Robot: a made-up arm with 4 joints. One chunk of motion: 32 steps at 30 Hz.
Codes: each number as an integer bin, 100 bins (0 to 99) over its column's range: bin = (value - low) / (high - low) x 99, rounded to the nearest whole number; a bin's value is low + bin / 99 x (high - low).
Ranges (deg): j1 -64..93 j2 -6..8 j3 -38..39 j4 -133..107
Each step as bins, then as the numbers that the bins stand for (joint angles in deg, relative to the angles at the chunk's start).
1 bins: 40 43 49 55
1 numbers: -0.57 0.08 0.11 0.33
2 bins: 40 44 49 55
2 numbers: -0.57 0.22 0.11 0.33
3 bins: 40 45 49 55
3 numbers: -0.57 0.36 0.11 0.33
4 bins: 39 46 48 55
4 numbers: -2.15 0.51 -0.67 0.33
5 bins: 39 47 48 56
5 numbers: -2.15 0.65 -0.67 2.76
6 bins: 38 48 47 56
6 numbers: -3.74 0.79 -1.44 2.76
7 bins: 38 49 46 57
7 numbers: -3.74 0.93 -2.22 5.18
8 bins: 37 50 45 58
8 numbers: -5.32 1.07 -3.00 7.61
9 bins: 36 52 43 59
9 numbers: -6.91 1.35 -4.56 10.03
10 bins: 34 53 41 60
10 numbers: -10.08 1.49 -6.11 12.45
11 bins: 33 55 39 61
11 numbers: -11.67 1.78 -7.67 14.88
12 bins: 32 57 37 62
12 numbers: -13.25 2.06 -9.22 17.30
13 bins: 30 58 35 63
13 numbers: -16.42 2.20 -10.78 19.73
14 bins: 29 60 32 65
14 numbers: -18.01 2.48 -13.11 24.58
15 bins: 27 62 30 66
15 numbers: -21.18 2.77 -14.67 27.00
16 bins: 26 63 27 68
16 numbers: -22.77 2.91 -17.00 31.85
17 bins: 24 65 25 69
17 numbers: -25.94 3.19 -18.56 34.27
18 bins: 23 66 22 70
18 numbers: -27.53 3.33 -20.89 36.70
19 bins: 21 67 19 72
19 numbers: -30.70 3.47 -23.22 41.55
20 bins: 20 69 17 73
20 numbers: -32.28 3.76 -24.78 43.97
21 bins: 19 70 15 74
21 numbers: -33.87 3.90 -26.33 46.39
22 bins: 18 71 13 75
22 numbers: -35.45 4.04 -27.89 48.82
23 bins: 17 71 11 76
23 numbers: -37.04 4.04 -29.44 51.24
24 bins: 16 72 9 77
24 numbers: -38.63 4.18 -31.00 53.67
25 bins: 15 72 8 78
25 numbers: -40.21 4.18 -31.78 56.09
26 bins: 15 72 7 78
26 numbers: -40.21 4.18 -32.56 56.09
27 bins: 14 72 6 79
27 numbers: -41.80 4.18 -33.33 58.52
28 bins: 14 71 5 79
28 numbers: -41.80 4.04 -34.11 58.52
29 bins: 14 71 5 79
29 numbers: -41.80 4.04 -34.11 58.52
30 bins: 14 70 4 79
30 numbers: -41.80 3.90 -34.89 58.52
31 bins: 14 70 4 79
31 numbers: -41.80 3.90 -34.89 58.52
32 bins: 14 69 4 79
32 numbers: -41.80 3.76 -34.89 58.52
